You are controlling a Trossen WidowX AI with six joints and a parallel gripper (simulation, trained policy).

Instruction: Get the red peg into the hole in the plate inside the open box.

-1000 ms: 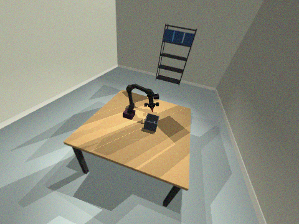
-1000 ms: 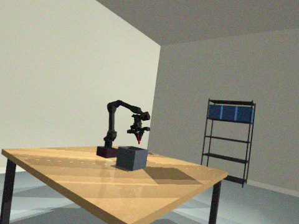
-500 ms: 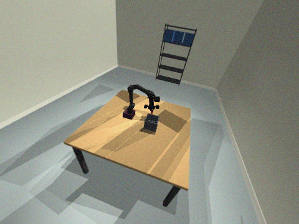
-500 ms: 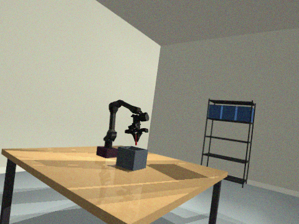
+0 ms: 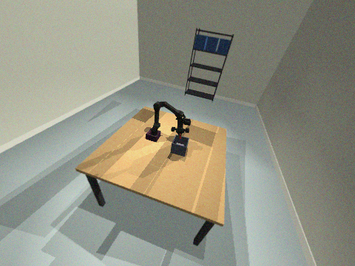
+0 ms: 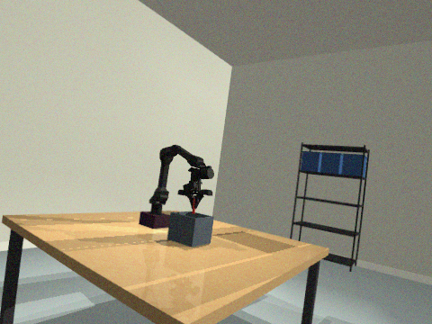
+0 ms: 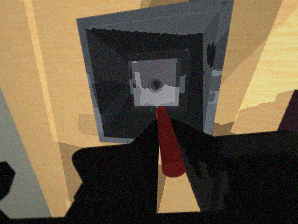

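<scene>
Now: the plate 2 cm ahead of my gripper tip, 3 cm to the right of it and 12 cm below it. Also, from my gripper tip: red peg (2 cm above).
</scene>
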